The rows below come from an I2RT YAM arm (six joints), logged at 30 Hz.
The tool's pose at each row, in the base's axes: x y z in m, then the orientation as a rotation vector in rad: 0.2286 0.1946 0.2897 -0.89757 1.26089 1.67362; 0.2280 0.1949 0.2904 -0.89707 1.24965 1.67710; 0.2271 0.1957 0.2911 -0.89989 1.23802 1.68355; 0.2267 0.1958 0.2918 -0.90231 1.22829 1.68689; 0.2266 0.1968 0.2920 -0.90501 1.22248 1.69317; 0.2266 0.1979 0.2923 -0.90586 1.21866 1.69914; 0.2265 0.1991 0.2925 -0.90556 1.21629 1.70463; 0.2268 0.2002 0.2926 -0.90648 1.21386 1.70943; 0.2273 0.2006 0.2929 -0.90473 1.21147 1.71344; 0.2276 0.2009 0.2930 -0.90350 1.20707 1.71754; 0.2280 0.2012 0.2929 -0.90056 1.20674 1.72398; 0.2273 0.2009 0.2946 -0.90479 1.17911 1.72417
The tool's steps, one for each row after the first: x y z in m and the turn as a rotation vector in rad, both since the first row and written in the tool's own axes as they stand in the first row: -0.0003 0.0008 0.0005 -0.00620 -0.00642 -0.00372; -0.0004 0.0017 0.0015 -0.01579 -0.01081 -0.00626; -0.0009 0.0023 0.0018 -0.02264 -0.01441 -0.00980; -0.0008 0.0024 0.0028 -0.02983 -0.01573 -0.00916; -0.0009 0.0023 0.0039 -0.03523 -0.01724 -0.00726; -0.0008 0.0023 0.0052 -0.03928 -0.01874 -0.00466; -0.0008 0.0019 0.0062 -0.04348 -0.01943 -0.00281; -0.0012 0.0015 0.0067 -0.04604 -0.02191 -0.00095; -0.0013 0.0012 0.0070 -0.04967 -0.02510 -0.00022; -0.0013 0.0008 0.0072 -0.05234 -0.02728 0.00473; -0.0026 0.0021 0.0074 -0.06535 -0.03904 -0.01097
